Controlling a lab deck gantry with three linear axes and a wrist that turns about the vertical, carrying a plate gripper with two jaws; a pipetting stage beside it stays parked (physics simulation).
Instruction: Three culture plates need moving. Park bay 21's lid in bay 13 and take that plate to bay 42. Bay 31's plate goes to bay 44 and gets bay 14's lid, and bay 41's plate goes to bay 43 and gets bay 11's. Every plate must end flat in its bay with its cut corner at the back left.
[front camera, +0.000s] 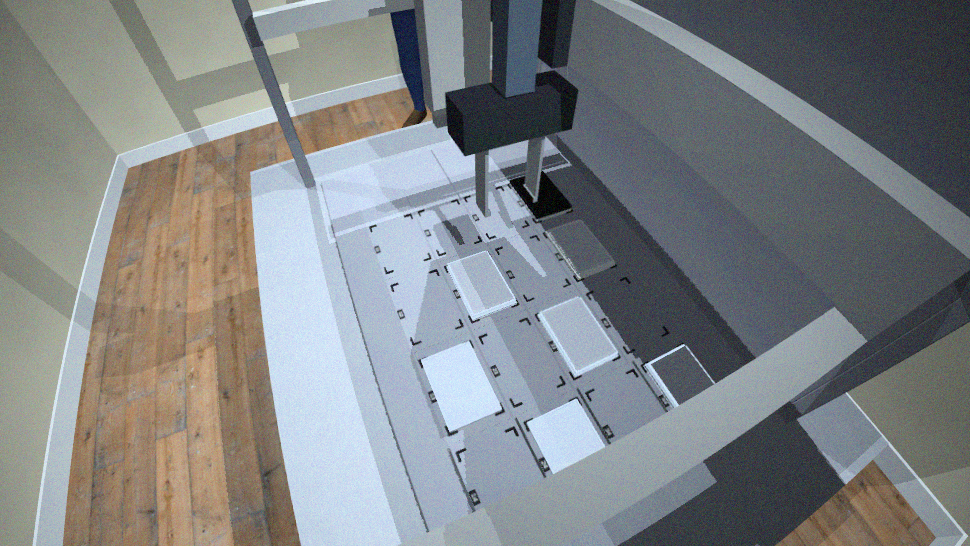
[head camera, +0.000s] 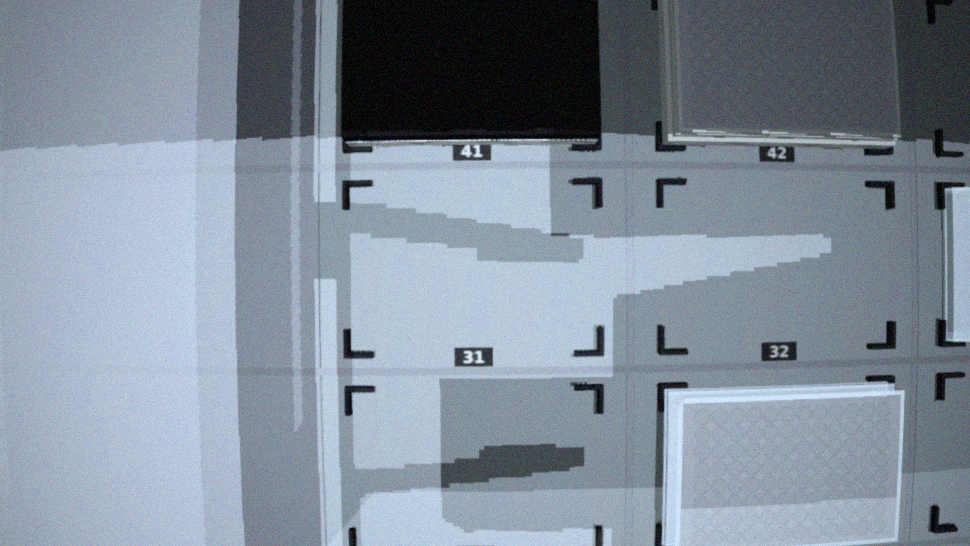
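My gripper hangs over the back of the deck in the front view, jaws apart with no plate between them; one jaw overlaps the black-topped piece. Its exact height is unclear. That black-topped piece lies in bay 41. Bay 31 is bare. Bay 42 holds a patterned plate. A white-rimmed piece lies in bay 44, partly hidden by the front beam. A white piece lies in bay 13. Bays 11, 14, 21 and 43 show no piece. Cut corners are not readable.
Bay 22 holds a patterned plate, and bay 33 holds another plate. A white piece lies in bay 24, partly behind the front beam. A side panel bounds the deck at the right.
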